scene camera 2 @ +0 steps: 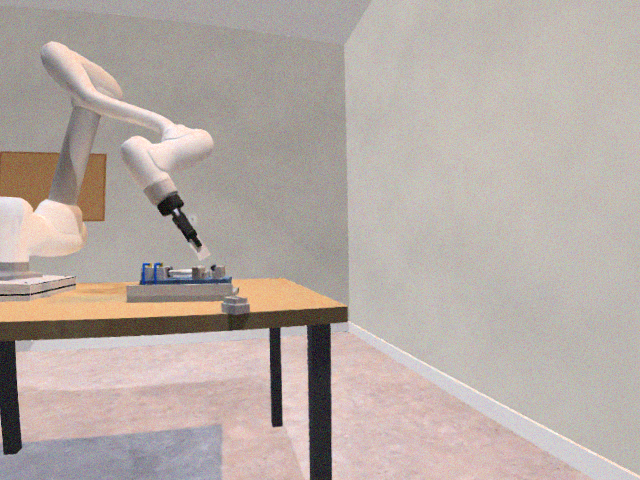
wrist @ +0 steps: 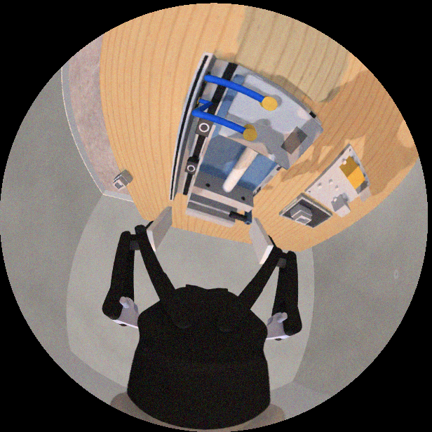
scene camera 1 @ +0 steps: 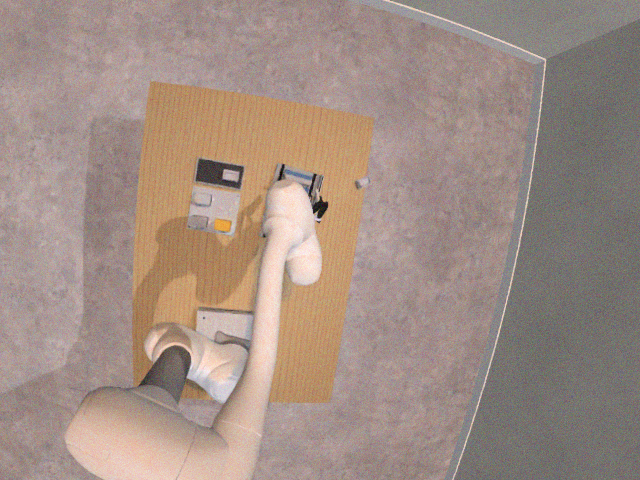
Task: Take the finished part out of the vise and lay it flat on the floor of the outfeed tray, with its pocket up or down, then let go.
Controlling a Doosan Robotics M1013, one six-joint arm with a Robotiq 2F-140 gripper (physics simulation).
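Frame: origin at the arm's base, x right, y up, z back, level; centimetres.
Seen in the pictures: gripper, fingertip midpoint: (scene camera 2: 205, 257); arm's base at its link origin: (scene camera 2: 1, 277) (scene camera 1: 232, 355).
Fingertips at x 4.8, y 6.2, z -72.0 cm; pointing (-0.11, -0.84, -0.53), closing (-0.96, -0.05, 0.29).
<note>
Offsets run from my fingertips to a thing's top centre.
The vise {dx +0.1, dy -2.4, dz +5.6 cm} (scene camera 1: 299, 174) (scene camera 2: 178, 292) (wrist: 220, 187) is a long grey and blue unit with jaws, a pale round rod and two blue hoses. The arm covers much of it in the overhead view. I cannot make out clearly whether a part sits between its jaws. A dark-floored tray (scene camera 1: 209, 173) (wrist: 320, 216) with a raised rim, which looks like the outfeed tray, holds one small grey block {dx -25.9, dy -8.2, dz +1.9 cm} (scene camera 1: 230, 175) (wrist: 301, 214). My gripper (scene camera 2: 201, 251) (wrist: 211, 220) is wide open and empty, tilted, above the jaw end of the vise and apart from it.
A pale plate {dx -28.3, dy -11.5, dz +17.2 cm} (scene camera 1: 219, 206) (wrist: 325, 182) beside the dark tray bears grey blocks and a yellow block {dx -23.1, dy -7.9, dz +21.2 cm} (scene camera 1: 222, 225) (wrist: 353, 172). A stepped grey block {dx +26.0, dy -8.8, dz -13.3 cm} (scene camera 1: 362, 182) (scene camera 2: 235, 305) (wrist: 122, 179) lies at the table edge. The white base plate (scene camera 1: 224, 320) (scene camera 2: 41, 286) is under the arm.
</note>
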